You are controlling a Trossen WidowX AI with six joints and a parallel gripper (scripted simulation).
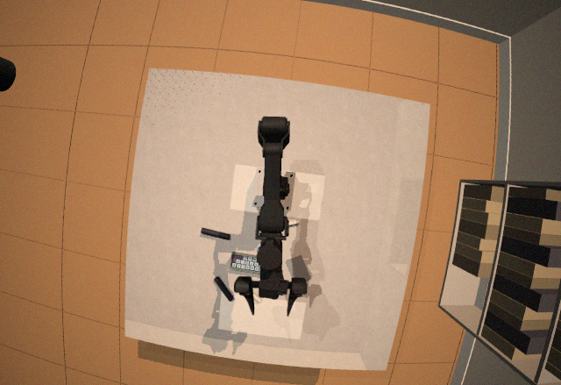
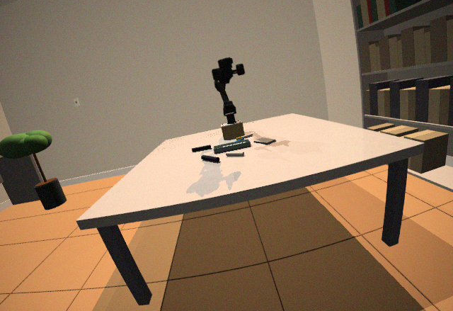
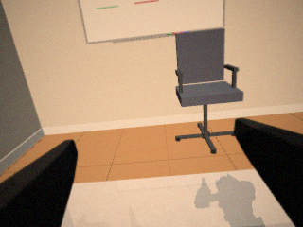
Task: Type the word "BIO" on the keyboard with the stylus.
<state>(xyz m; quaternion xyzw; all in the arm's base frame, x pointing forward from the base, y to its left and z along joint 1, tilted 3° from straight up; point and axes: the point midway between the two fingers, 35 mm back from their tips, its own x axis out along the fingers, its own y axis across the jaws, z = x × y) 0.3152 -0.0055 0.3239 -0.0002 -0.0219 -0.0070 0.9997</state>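
The blue stylus is 10 cm behind my gripper tip and 43 cm below it. The rest, counted from my gripper tip: grey pad 3 cm ahead, 10 cm to the left, 43 cm below; then yellow-and-white pen 16 cm behind, 3 cm to the left, 43 cm below; then stylus tip 12 cm behind, 3 cm to the left, 43 cm below.
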